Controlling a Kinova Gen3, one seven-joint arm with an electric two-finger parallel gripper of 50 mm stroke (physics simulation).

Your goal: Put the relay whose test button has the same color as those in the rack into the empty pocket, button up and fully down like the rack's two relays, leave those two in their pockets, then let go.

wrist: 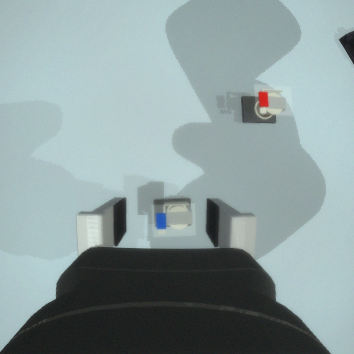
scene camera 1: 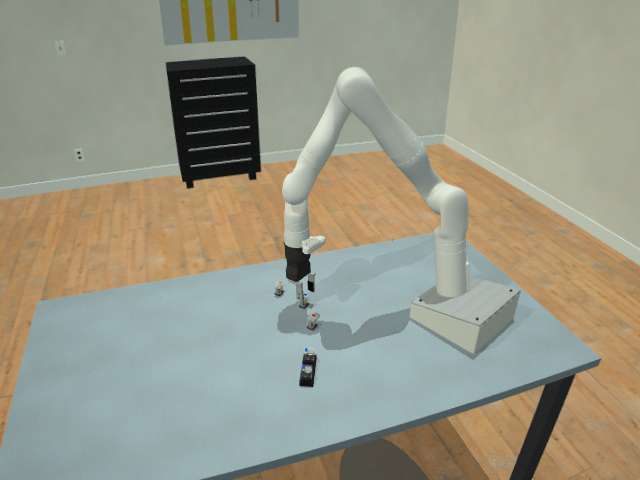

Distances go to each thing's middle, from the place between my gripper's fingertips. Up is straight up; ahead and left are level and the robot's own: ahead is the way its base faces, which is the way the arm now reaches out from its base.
Labels:
Now: the blue-button relay [wrist: 170,216] 20 mm below my hand and 10 mm ahead of it. Also, from my hand: red-button relay [wrist: 261,103] 100 mm to the left, 20 mm below, 10 mm behind.

